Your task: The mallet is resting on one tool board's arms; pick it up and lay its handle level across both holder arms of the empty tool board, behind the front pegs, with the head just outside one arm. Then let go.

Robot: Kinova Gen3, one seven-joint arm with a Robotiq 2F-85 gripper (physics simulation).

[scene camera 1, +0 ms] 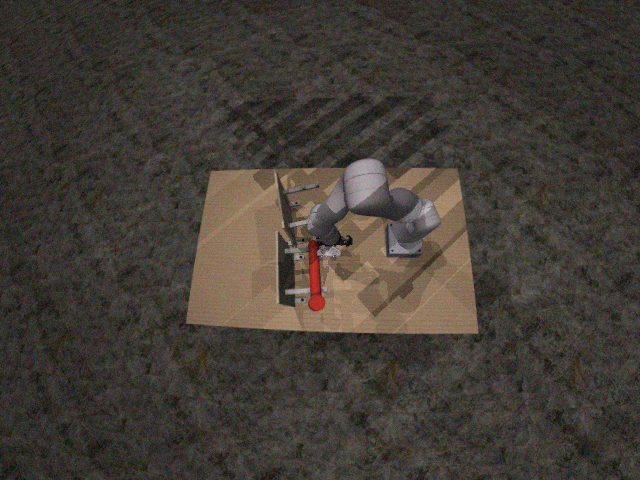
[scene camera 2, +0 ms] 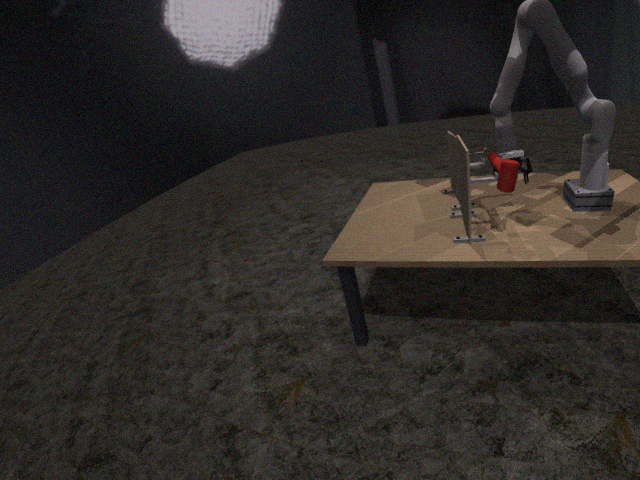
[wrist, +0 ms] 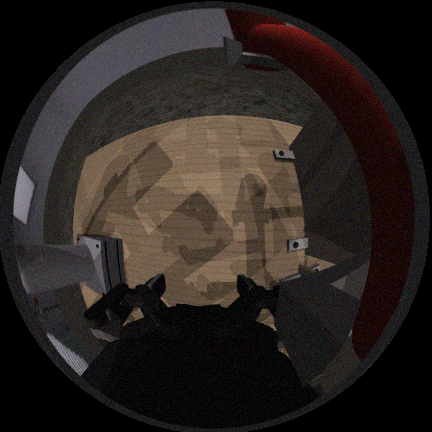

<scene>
My gripper (wrist: 200,282) is open and holds nothing. Also in view: a red mallet (scene camera 1: 317,302). Further things: a tool board (scene camera 2: 463,153).
The red mallet is seen too in scene camera 2 (scene camera 2: 507,169).
</scene>
